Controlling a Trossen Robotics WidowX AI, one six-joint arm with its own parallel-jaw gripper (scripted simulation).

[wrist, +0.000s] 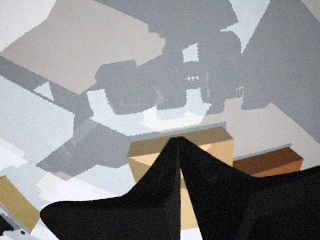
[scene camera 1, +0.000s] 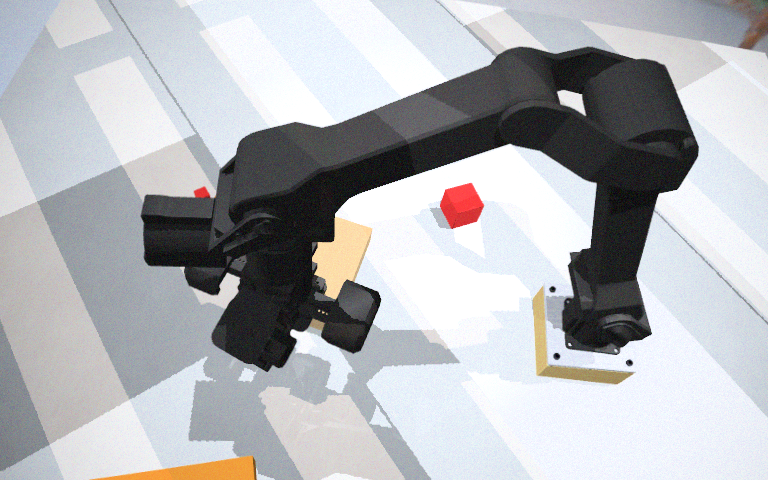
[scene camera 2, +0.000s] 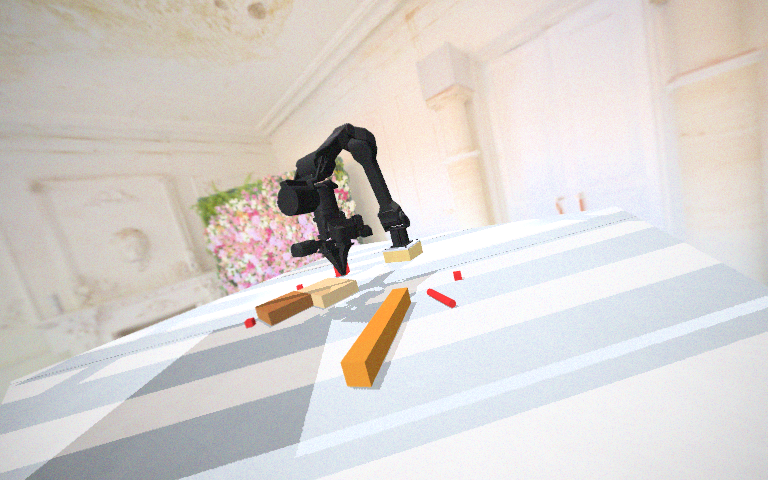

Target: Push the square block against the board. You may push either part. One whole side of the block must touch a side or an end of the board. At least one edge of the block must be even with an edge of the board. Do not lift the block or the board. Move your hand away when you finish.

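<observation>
The wrist view shows me my gripper, which is shut and holds nothing. Scene camera 2 shows that gripper too. A long orange board is here for me to see as well, and so are a brown block and a tan block.
</observation>
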